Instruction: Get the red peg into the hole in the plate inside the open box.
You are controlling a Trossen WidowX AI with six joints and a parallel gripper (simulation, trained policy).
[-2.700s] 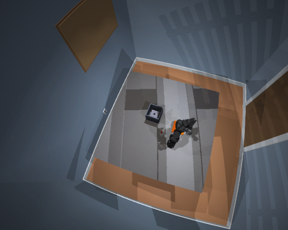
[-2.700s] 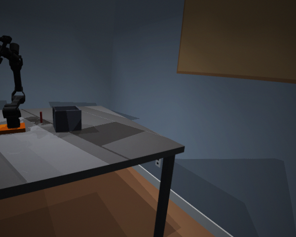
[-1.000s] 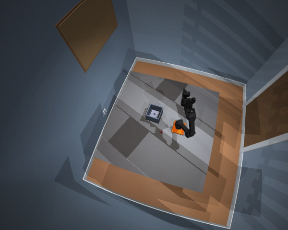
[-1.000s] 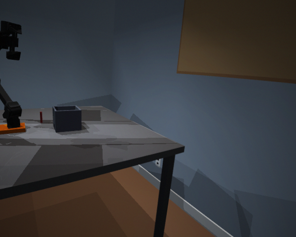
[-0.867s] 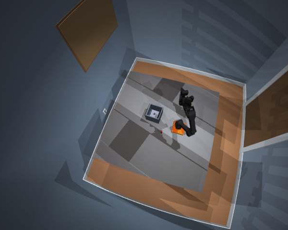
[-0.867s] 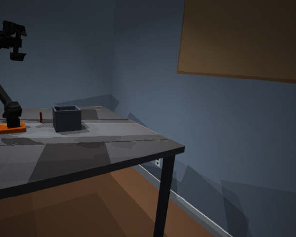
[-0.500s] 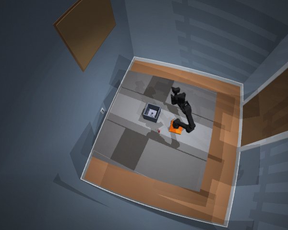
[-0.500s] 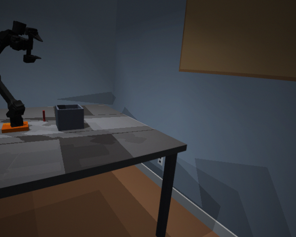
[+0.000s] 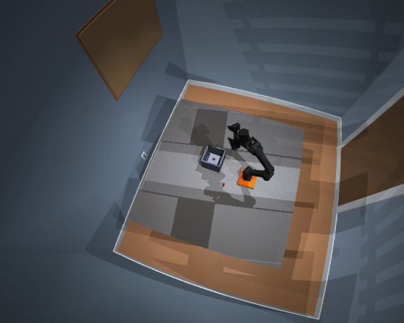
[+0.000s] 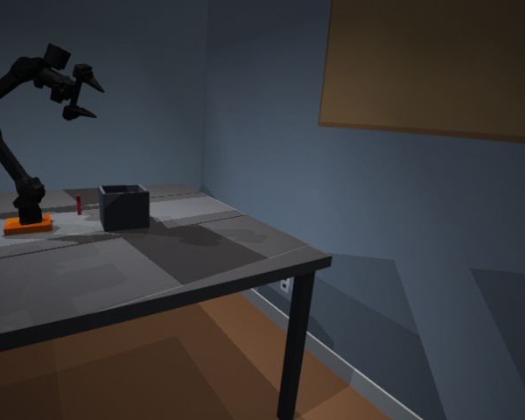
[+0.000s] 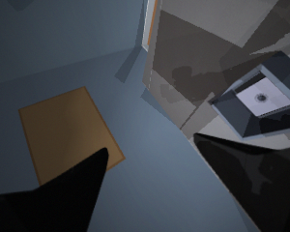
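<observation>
Right now my gripper tip is 400 mm above the red peg, 260 mm to the right of it and 20 mm past it. Also, from my gripper tip: plate 390 mm below, 90 mm ahead, 60 mm to the left.
</observation>
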